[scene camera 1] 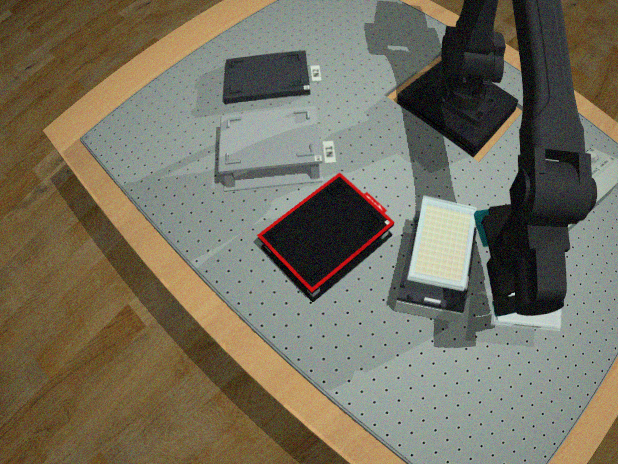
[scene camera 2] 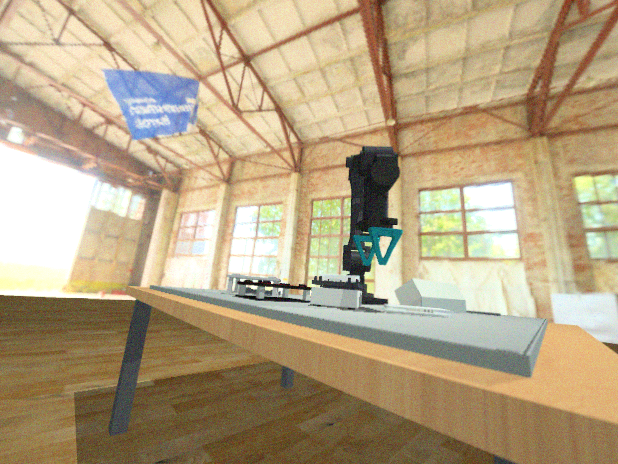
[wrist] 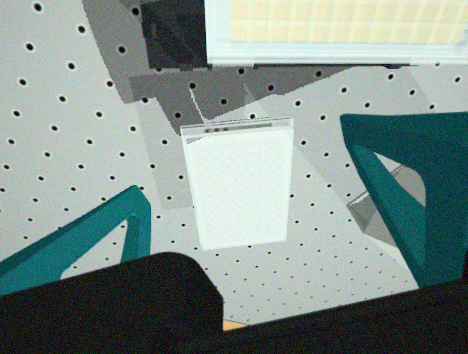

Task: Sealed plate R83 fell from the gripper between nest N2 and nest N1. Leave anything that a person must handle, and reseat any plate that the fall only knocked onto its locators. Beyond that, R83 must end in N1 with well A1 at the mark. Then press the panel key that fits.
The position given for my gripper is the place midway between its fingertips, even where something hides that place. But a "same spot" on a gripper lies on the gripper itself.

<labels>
my gripper: scene camera 1 494, 277; scene camera 2; wrist
same spot on my gripper: [wrist: 167, 295] = [scene camera 2: 361, 226]
</labels>
